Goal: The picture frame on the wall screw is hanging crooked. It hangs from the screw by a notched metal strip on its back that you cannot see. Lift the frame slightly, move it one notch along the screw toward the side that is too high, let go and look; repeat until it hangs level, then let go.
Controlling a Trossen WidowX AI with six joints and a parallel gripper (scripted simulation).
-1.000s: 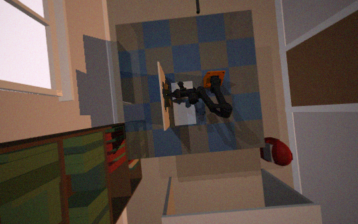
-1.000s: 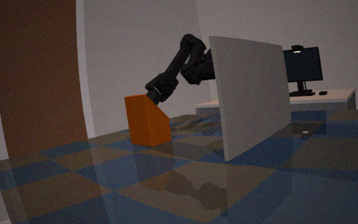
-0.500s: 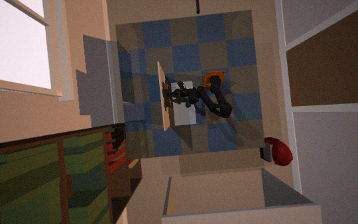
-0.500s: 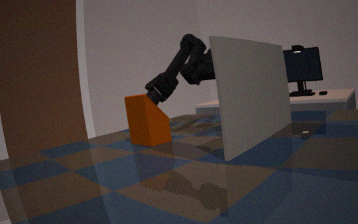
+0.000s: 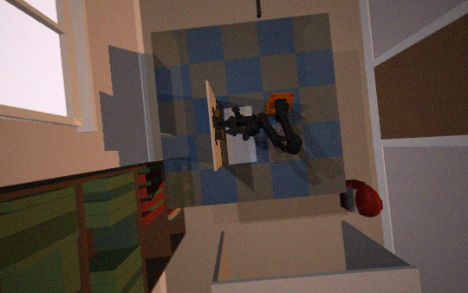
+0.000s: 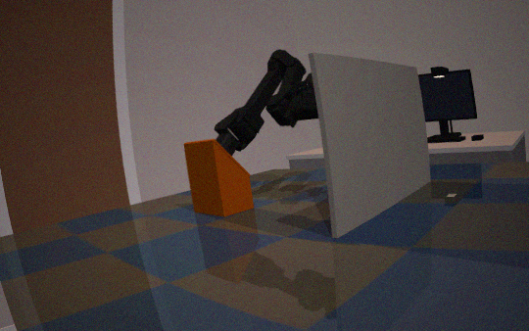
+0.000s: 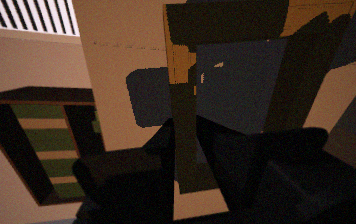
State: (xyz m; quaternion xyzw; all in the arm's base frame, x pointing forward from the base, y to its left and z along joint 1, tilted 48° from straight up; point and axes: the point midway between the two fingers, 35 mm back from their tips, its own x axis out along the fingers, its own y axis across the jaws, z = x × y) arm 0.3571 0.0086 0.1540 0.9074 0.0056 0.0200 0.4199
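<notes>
My gripper tip is now 1 cm short of the picture frame and 5 cm above it. From my gripper tip the other things lie so: wall panel (2 cm ahead, 2 cm to the left, 7 cm below).
</notes>
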